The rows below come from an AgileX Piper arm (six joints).
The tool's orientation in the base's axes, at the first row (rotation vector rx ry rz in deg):
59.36, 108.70, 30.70
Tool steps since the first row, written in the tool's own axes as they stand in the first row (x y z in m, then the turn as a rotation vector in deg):
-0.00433, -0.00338, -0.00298, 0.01, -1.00, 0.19
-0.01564, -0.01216, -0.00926, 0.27, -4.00, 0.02
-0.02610, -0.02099, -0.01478, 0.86, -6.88, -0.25
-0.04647, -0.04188, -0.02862, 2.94, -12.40, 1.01
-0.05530, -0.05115, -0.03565, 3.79, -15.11, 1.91
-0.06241, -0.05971, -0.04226, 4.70, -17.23, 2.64
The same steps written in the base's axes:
-0.00293, -0.00536, 0.00132, -0.29, -0.56, -0.80
-0.00927, -0.01939, 0.00403, -1.84, -2.01, -2.94
-0.01520, -0.03278, 0.00589, -3.52, -3.12, -5.10
-0.03105, -0.06079, 0.00853, -5.45, -4.53, -10.64
-0.03890, -0.07301, 0.01005, -6.12, -5.37, -13.42
-0.04653, -0.08343, 0.01101, -6.68, -5.83, -15.73

